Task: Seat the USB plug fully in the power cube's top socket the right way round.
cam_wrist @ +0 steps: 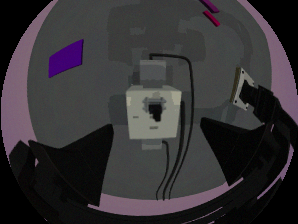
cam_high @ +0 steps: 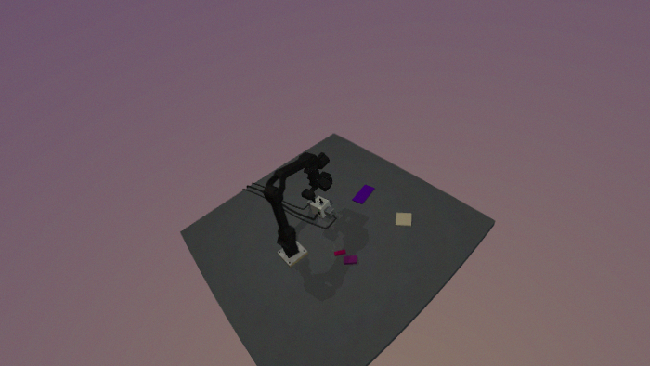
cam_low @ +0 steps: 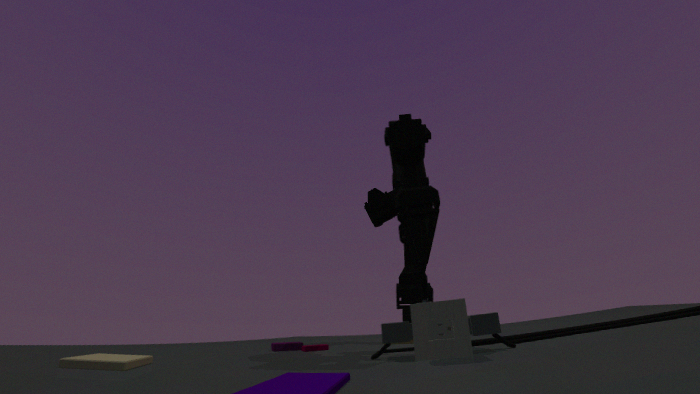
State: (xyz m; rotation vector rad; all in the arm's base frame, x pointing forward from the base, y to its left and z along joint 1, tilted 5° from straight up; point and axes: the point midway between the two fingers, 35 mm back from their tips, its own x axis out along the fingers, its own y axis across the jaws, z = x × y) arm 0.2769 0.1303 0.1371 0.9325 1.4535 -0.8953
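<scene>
The dark USB plug lies 40 mm below my gripper tip. Also, from my gripper tip: purple flat card: 250 mm ahead, 120 mm below, 30 mm to the right; then magenta block: 350 mm to the right, 120 mm below, 60 mm behind; then cream tile: 320 mm to the right, 310 mm ahead, 120 mm below.
</scene>
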